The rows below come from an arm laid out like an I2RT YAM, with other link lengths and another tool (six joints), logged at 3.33 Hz.
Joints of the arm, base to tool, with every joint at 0 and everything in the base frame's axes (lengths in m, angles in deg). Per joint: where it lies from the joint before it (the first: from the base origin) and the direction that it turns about. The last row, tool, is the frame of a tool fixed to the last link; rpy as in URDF.
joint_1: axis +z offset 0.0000 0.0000 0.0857
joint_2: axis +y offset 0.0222 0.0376 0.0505
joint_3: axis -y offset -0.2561 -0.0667 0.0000
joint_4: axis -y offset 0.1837 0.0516 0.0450
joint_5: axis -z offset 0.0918 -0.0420 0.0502
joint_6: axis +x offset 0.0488 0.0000 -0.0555
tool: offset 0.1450 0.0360 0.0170 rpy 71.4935 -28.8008 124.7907
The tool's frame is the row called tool.
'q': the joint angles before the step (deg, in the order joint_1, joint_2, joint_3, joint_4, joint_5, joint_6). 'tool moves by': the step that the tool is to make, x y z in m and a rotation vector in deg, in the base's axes. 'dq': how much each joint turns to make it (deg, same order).
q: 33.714, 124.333, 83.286, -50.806, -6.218, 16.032
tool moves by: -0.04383, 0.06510, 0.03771, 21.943, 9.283, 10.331
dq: 0.679, 0.000, -0.067, 1.422, -23.234, -10.577
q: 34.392, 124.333, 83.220, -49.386, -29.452, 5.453
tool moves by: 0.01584, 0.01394, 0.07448, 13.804, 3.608, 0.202
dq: -4.918, -0.635, 11.626, -11.802, -13.617, -6.382
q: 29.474, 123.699, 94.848, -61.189, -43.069, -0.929
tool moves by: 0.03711, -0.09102, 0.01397, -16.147, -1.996, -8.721
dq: -10.207, -2.185, 12.174, -19.714, 15.563, -0.831
